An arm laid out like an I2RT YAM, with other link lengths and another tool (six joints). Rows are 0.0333 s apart.
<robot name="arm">
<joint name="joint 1" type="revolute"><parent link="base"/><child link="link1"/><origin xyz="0.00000 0.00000 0.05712"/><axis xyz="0 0 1"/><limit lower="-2.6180" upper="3.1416"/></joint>
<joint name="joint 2" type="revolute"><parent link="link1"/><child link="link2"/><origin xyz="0.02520 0.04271 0.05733" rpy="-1.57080 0.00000 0.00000"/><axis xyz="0 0 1"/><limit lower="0.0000" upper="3.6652"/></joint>
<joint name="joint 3" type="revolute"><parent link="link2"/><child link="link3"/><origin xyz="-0.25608 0.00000 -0.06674" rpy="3.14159 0.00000 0.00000"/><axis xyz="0 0 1"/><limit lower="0.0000" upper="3.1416"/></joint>
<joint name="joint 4" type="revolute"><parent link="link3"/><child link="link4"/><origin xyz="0.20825 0.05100 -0.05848"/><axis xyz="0 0 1"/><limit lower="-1.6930" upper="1.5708"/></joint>
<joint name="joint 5" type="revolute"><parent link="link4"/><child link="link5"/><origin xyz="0.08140 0.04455 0.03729" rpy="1.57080 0.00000 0.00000"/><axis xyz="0 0 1"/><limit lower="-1.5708" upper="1.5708"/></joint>
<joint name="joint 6" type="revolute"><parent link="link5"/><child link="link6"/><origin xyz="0.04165 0.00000 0.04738" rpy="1.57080 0.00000 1.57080"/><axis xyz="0 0 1"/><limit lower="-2.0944" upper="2.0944"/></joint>
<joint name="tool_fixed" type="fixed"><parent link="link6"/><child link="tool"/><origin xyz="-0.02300 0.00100 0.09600" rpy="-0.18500 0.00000 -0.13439"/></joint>
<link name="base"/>
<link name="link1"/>
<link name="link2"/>
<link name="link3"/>
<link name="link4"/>
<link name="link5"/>
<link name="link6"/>
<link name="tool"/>
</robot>
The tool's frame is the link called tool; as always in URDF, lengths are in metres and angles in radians.
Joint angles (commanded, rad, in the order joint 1, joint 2, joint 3, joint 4, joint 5, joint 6), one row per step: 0.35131 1.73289 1.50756 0.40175 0.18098 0.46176; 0.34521 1.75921 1.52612 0.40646 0.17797 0.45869; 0.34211 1.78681 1.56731 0.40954 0.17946 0.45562; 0.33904 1.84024 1.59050 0.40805 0.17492 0.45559; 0.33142 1.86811 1.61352 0.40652 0.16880 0.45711; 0.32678 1.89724 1.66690 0.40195 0.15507 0.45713; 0.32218 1.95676 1.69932 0.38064 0.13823 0.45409; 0.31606 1.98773 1.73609 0.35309 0.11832 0.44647; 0.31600 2.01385 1.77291 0.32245 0.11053 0.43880; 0.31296 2.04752 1.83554 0.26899 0.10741 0.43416
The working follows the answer.
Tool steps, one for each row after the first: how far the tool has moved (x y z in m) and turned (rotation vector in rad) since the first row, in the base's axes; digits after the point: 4 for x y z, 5 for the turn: 0.0073 -0.0001 -0.0036 -0.00452 0.00219 -0.00366; 0.0136 0.0003 0.0015 -0.00159 -0.01389 -0.00881; 0.0278 0.0043 -0.0152 -0.01308 0.01570 -0.00731; 0.0355 0.0036 -0.0195 -0.01460 0.02166 -0.00862; 0.0416 0.0051 -0.0124 -0.01033 0.00228 0.00020; 0.0570 0.0101 -0.0341 -0.03107 0.04679 0.01202; 0.0647 0.0121 -0.0408 -0.04764 0.06521 0.02474; 0.0706 0.0152 -0.0459 -0.06201 0.08242 0.03169; 0.0788 0.0165 -0.0490 -0.07397 0.10491 0.03163
Tool pose at each row, in the base's axes (x y z in m, rotation vector in rad; rounded; the steps above come from the unrounded poses): 0.4690 0.1645 0.4155 -1.07634 1.21578 -0.76762; 0.4762 0.1644 0.4119 -1.07916 1.21869 -0.77251; 0.4826 0.1648 0.4170 -1.06597 1.20904 -0.78176; 0.4968 0.1688 0.4003 -1.09097 1.23008 -0.77497; 0.5045 0.1681 0.3959 -1.09448 1.23553 -0.77428; 0.5106 0.1696 0.4031 -1.08602 1.21480 -0.77346; 0.5259 0.1746 0.3814 -1.13161 1.23936 -0.75792; 0.5337 0.1766 0.3746 -1.16122 1.24227 -0.75067; 0.5396 0.1797 0.3696 -1.18537 1.24832 -0.74687; 0.5477 0.1810 0.3665 -1.20650 1.26390 -0.74429

